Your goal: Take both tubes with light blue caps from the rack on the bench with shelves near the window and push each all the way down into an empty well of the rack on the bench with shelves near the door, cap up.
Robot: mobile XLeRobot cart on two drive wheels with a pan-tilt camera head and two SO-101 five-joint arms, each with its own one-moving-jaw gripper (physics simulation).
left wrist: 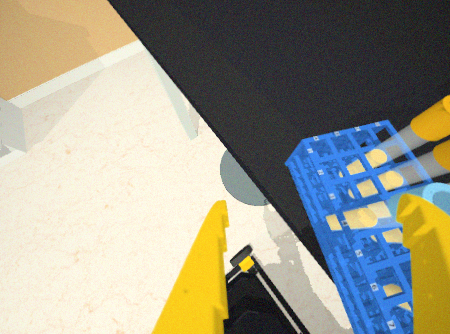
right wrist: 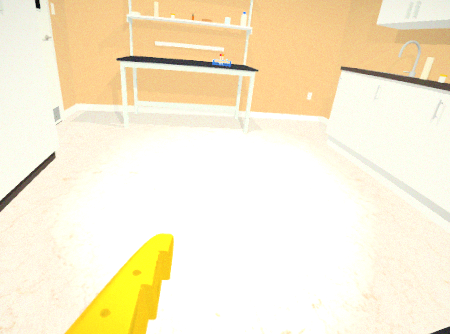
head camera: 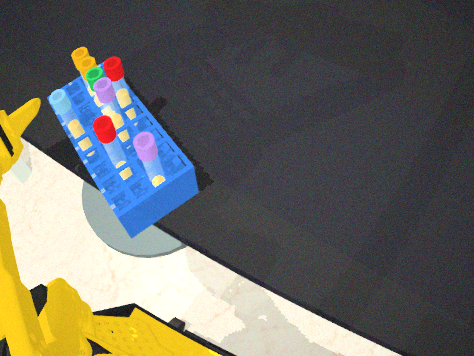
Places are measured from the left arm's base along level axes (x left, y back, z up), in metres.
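Pixels of known places: left hand at its tool point: (left wrist: 227, 209); right hand at its tool point: (right wrist: 171, 250).
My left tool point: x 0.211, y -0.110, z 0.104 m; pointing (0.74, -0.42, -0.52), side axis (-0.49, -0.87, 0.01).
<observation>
Ahead of a thing's pixels: the offset from my left tool point to its top centre. "spot": to the spot under its first point. Level surfaces: height alone.
A blue rack (head camera: 165, 207) (left wrist: 305, 172) stands at the edge of a black bench top. One tube with a light blue cap {spot: dx -0.064, dy -0.072, dz +0.001 m} (head camera: 59, 101) (left wrist: 437, 194) stands in its row along the left edge in the head view, cap up. In the left wrist view it is partly hidden behind the right-hand jaw. My left gripper (left wrist: 315, 200) is open and empty, its jaws apart over the bench edge beside the rack; in the head view one jaw tip shows left of the light blue cap. My right gripper (right wrist: 165, 240) is wide open, one jaw showing, over floor, away from both racks.
Orange {dx -0.038, dy -0.134, dz +0.002 m} (head camera: 80, 57), green {dx -0.077, dy -0.117, dz +0.002 m} (head camera: 95, 78), red {dx -0.127, dy -0.071, dz +0.002 m} (head camera: 104, 129) and purple {dx -0.175, dy -0.073, dz +0.002 m} (head camera: 145, 145) caps stand in the near rack. Far off, another blue rack (right wrist: 221, 63) stands on a black-topped bench {dz -0.123 m} (right wrist: 170, 62) below a shelf {dz +0.315 m} (right wrist: 190, 23). White cabinets (right wrist: 390, 120) stand at the right.
</observation>
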